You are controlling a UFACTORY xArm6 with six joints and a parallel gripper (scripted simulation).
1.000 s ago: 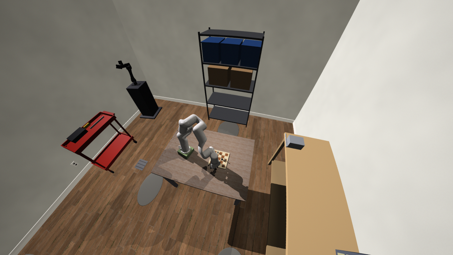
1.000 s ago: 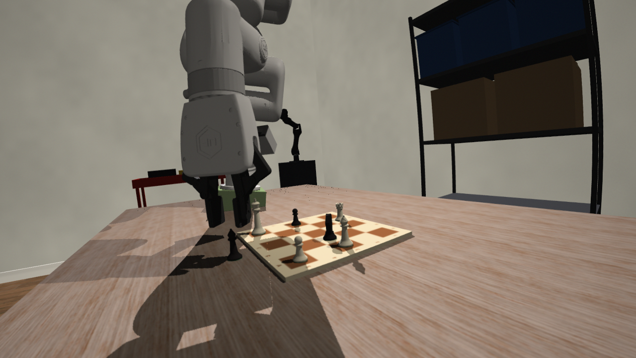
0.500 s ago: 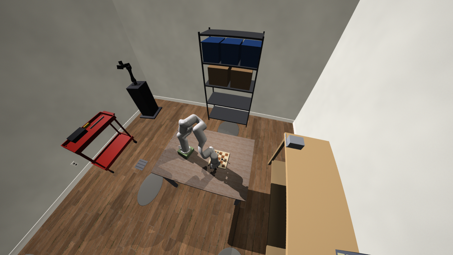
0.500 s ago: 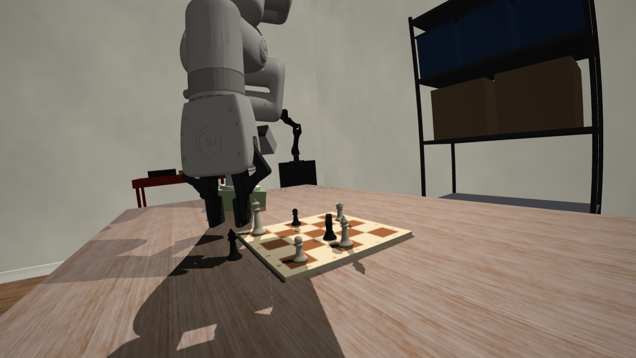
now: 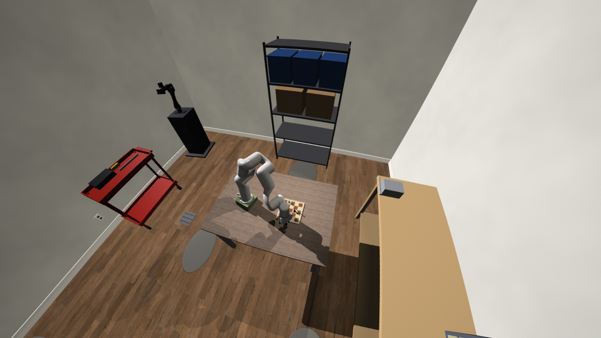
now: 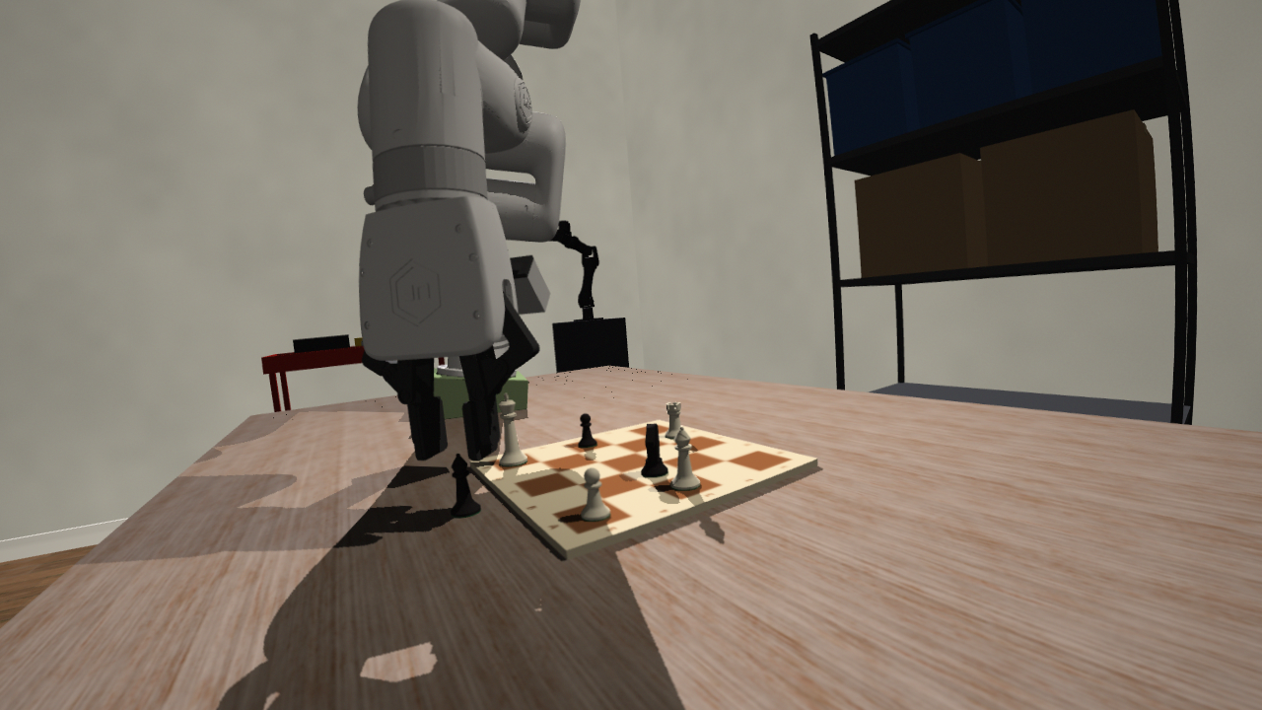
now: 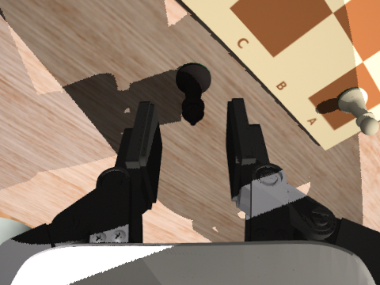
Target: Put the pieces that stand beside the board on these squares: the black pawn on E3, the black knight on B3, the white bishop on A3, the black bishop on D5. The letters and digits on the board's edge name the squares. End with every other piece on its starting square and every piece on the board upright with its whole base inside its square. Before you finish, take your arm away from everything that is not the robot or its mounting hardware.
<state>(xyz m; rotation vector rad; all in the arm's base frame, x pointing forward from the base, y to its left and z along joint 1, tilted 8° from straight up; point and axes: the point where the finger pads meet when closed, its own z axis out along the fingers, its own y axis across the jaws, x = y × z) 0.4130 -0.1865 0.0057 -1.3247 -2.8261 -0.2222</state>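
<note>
Now: hand 4 cm above the black knight. The rest, counted from my hand: white pawn (9 cm ahead, 5 cm to the left, 4 cm below); then tall white piece (7 cm behind, 7 cm to the left, 3 cm below); then tall black piece (6 cm ahead, 13 cm to the left, 4 cm below).
</note>
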